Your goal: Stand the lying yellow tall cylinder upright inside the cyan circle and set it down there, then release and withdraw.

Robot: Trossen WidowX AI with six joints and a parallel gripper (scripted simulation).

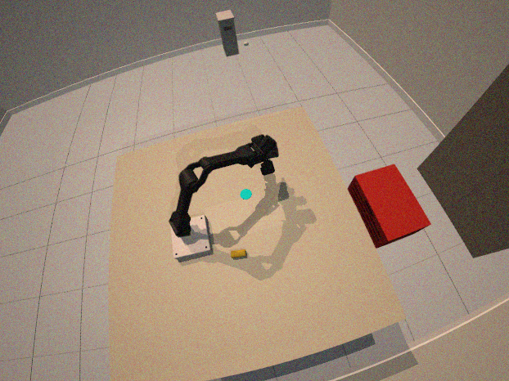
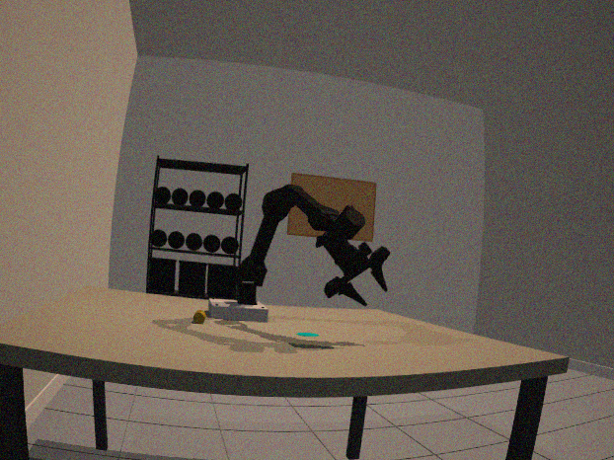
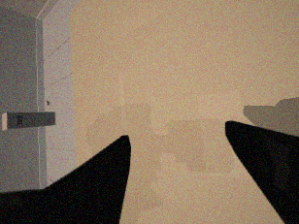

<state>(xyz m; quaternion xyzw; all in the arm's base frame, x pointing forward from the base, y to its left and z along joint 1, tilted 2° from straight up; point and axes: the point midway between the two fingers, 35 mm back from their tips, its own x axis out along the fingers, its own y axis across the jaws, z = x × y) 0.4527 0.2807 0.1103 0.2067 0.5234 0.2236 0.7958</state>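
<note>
My gripper tip is now 45 cm to the left of the yellow tall cylinder, 22 cm past it and 11 cm above it. From my gripper tip the other things lie so: cyan circle 15 cm behind, 14 cm to the right, 12 cm below.
</note>
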